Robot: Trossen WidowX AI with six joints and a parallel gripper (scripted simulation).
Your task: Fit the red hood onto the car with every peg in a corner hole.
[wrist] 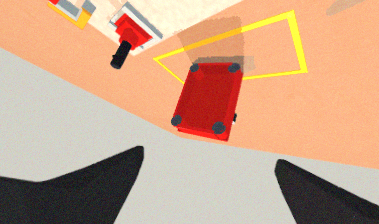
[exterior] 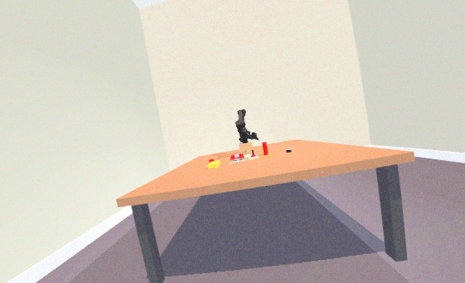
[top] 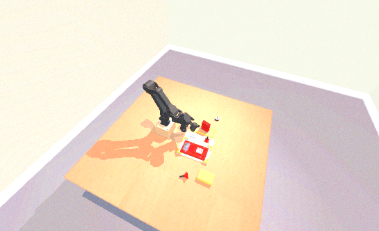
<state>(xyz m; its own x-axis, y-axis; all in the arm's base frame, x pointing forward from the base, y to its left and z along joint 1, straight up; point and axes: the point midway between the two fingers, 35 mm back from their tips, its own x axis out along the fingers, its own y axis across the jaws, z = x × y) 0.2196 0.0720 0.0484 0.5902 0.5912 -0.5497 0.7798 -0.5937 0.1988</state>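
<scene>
My gripper tip is now 60 mm short of the red hood, 60 mm to the right of it and 80 mm above it. The rest, counted from my gripper tip: black-and-white wheel (120 mm ahead, 220 mm to the left, 120 mm below); then yellow block (220 mm ahead, 330 mm to the right, 110 mm below); then white jig board (70 mm ahead, 140 mm to the right, 120 mm below).
</scene>
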